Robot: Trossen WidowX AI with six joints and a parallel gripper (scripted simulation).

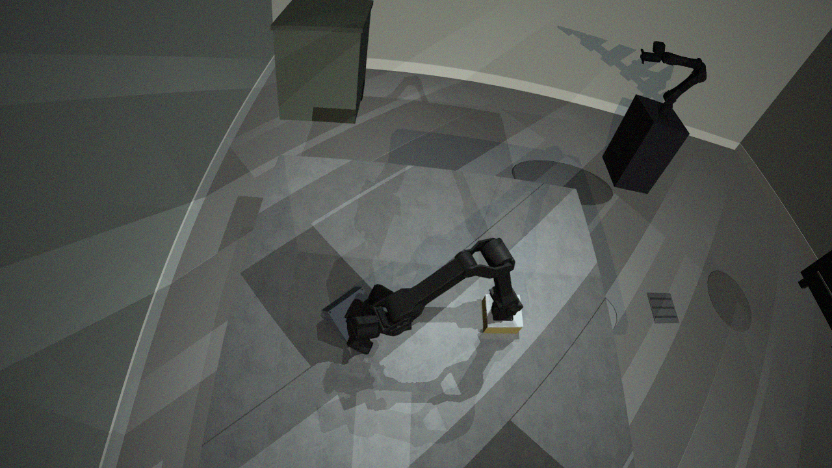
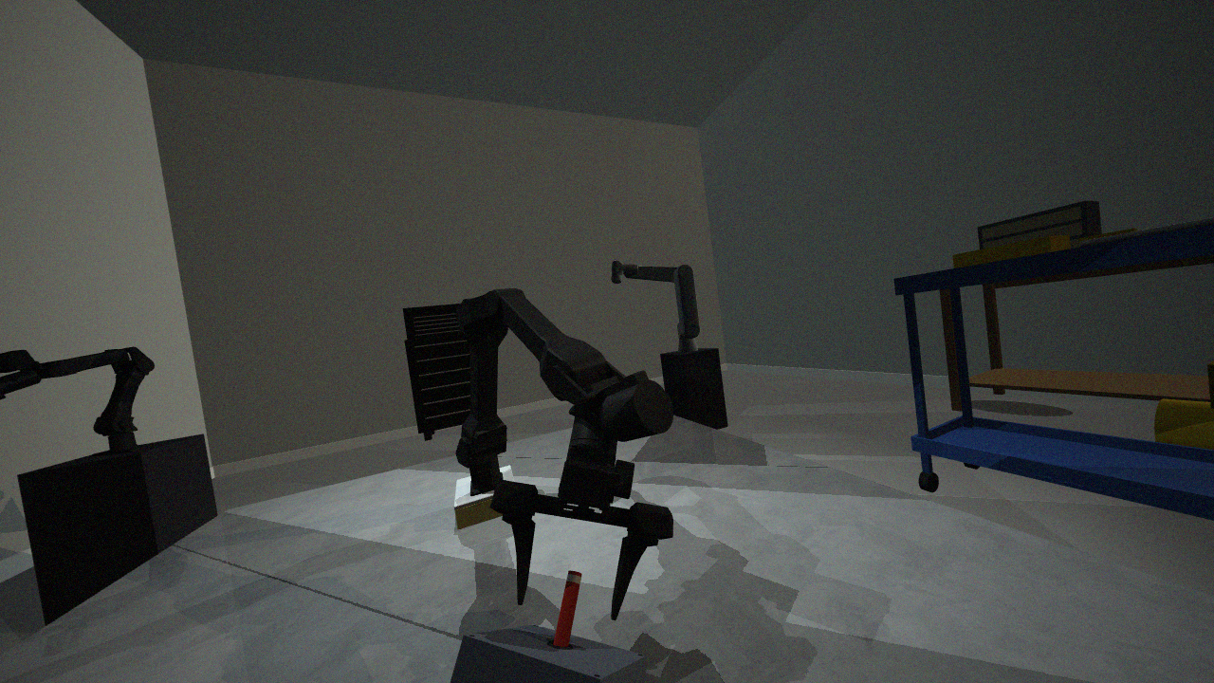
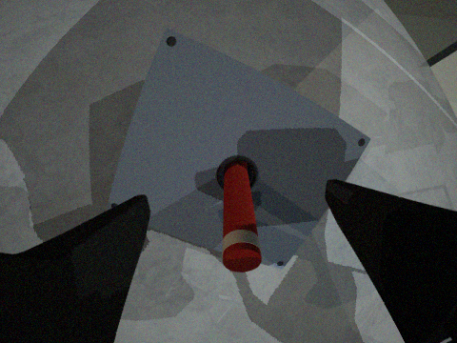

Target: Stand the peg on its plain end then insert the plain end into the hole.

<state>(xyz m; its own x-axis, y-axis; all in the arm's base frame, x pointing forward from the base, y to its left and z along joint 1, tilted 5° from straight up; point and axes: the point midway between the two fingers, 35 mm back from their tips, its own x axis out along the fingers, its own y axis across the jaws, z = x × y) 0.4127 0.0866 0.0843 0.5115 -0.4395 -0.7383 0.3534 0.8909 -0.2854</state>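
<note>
The red peg is 1 cm behind my gripper tip and 1 cm to the left of it. Also, from my gripper tip: sloped panel 2 cm ahead, 2 cm to the right, 4 cm below.
</note>
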